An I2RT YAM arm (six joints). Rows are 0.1 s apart.
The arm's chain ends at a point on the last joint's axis. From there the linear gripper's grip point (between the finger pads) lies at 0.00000 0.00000 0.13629 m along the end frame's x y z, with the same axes.
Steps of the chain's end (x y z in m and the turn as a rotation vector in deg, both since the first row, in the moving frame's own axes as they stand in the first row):
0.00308 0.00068 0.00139 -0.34 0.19 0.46
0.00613 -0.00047 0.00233 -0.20 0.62 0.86
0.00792 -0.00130 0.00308 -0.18 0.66 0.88
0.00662 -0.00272 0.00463 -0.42 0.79 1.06
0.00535 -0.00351 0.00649 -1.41 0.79 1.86
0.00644 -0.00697 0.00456 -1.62 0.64 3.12
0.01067 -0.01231 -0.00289 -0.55 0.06 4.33
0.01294 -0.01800 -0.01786 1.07 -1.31 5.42
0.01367 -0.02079 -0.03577 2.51 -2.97 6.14
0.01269 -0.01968 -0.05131 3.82 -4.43 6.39
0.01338 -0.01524 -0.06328 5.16 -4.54 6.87
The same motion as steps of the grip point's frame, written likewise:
0.00353 0.00149 0.00139 -0.34 0.19 0.46
0.00760 0.00002 0.00232 -0.20 0.62 0.86
0.00949 -0.00086 0.00307 -0.18 0.66 0.88
0.00849 -0.00170 0.00461 -0.42 0.79 1.06
0.00717 -0.00013 0.00644 -1.41 0.79 1.86
0.00786 -0.00308 0.00450 -1.62 0.64 3.12
0.01076 -0.01100 -0.00290 -0.55 0.06 4.33
0.00995 -0.02069 -0.01792 1.07 -1.31 5.42
0.00694 -0.02712 -0.03608 2.51 -2.97 6.14
0.00270 -0.02932 -0.05202 3.82 -4.43 6.39
0.00337 -0.02810 -0.06426 5.16 -4.54 6.87

